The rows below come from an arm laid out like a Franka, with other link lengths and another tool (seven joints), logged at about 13 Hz.
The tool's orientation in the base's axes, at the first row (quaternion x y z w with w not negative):
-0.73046, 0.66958, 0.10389, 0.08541
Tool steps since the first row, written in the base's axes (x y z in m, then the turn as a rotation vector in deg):
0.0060, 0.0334, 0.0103, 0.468, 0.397, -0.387
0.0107, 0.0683, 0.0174, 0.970, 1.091, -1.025
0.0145, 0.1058, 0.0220, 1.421, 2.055, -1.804
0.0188, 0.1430, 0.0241, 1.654, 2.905, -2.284
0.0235, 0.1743, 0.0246, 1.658, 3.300, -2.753
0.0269, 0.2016, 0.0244, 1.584, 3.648, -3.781
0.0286, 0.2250, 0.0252, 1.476, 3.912, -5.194
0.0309, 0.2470, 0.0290, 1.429, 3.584, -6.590
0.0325, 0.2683, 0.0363, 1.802, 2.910, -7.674
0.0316, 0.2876, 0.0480, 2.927, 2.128, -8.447
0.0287, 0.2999, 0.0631, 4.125, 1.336, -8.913
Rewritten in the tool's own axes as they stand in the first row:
-0.0343, -0.0088, -0.0013, -0.240, -0.507, 0.460
-0.0694, -0.0165, 0.0009, -0.696, -1.078, 1.240
-0.1063, -0.0235, 0.0062, -1.377, -1.623, 2.228
-0.1422, -0.0311, 0.0138, -2.047, -1.938, 2.906
-0.1720, -0.0385, 0.0214, -2.301, -1.984, 3.462
-0.1979, -0.0443, 0.0287, -2.368, -1.956, 4.548
-0.2205, -0.0481, 0.0340, -2.254, -1.892, 5.983
-0.2424, -0.0523, 0.0361, -1.572, -1.836, 7.244
-0.2647, -0.0557, 0.0346, -0.605, -2.163, 8.097
-0.2864, -0.0563, 0.0285, 0.444, -3.225, 8.594
-0.3025, -0.0543, 0.0173, 1.426, -4.355, 8.789

